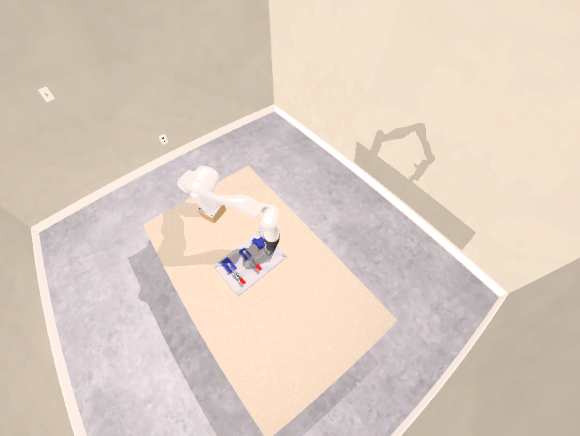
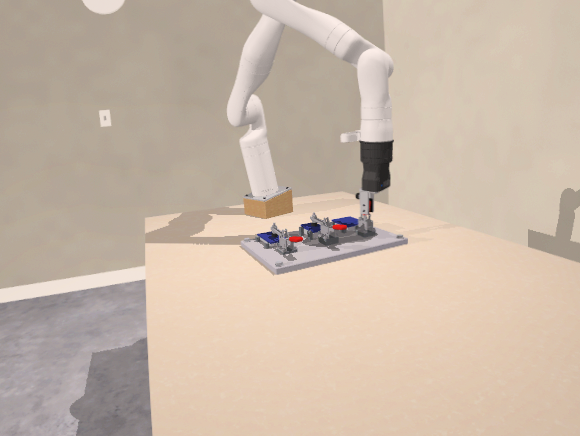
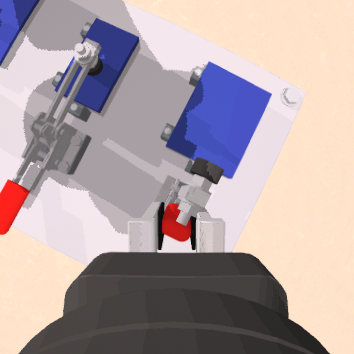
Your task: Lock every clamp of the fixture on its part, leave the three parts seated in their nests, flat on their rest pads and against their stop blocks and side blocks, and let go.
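Places are measured from the arm's base along level axes (x up, y ahead, z left), in metres.
Pixels of known places: gripper, fingertip midpoint: (image 1: 268,248) (image 2: 367,212) (image 3: 176,217); arm's base at its link origin: (image 1: 209,205) (image 2: 265,192).
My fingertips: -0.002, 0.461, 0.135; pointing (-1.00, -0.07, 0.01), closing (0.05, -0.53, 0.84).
Note:
For each thing: its middle in the pictures, then the offset to it from my fingertips, as dx, dy, dz. Level surfaces: height alone.
- right part at the middle of its body: (image 3: 218,120) (image 2: 348,223) (image 1: 260,242) -0.045, -0.084, -0.009
- middle part at the middle of its body: (image 3: 98,67) (image 2: 313,229) -0.042, -0.067, -0.118
- left clamp's handle at the middle of its body: (image 2: 292,238) (image 1: 240,278) -0.019, +0.052, -0.216
- left part at the middle of its body: (image 3: 4,14) (image 2: 272,238) (image 1: 228,265) -0.047, -0.066, -0.229
- wooden table at its surface level: dx -0.073
- corner bolt at the middle of its body: (image 3: 291,95) -0.054, -0.145, +0.035
The fixture's grey plate (image 2: 345,250) (image 3: 265,145) bears three blue parts. My gripper (image 3: 176,217) is shut on the right clamp's red handle (image 2: 371,205), which stands up between the fingers. That clamp's black pad (image 3: 207,170) is at the near edge of the right part (image 2: 346,221) (image 3: 225,115); its contact is unclear. The middle clamp's arm (image 3: 65,95) reaches over the middle part (image 3: 120,50) (image 2: 310,227), its pad on top and its red handle (image 3: 10,205) (image 2: 340,227) low. The left clamp's handle (image 2: 296,239) (image 1: 242,281) is also low, its arm over the left part (image 2: 268,237) (image 3: 12,25).
The plate lies on the wooden table (image 1: 300,325) (image 2: 350,340). Stop blocks (image 3: 167,132) stand along the right part's left side. A corner bolt (image 3: 290,96) is beyond that part. The arm's base stands on a wooden block (image 2: 270,206) behind the fixture.

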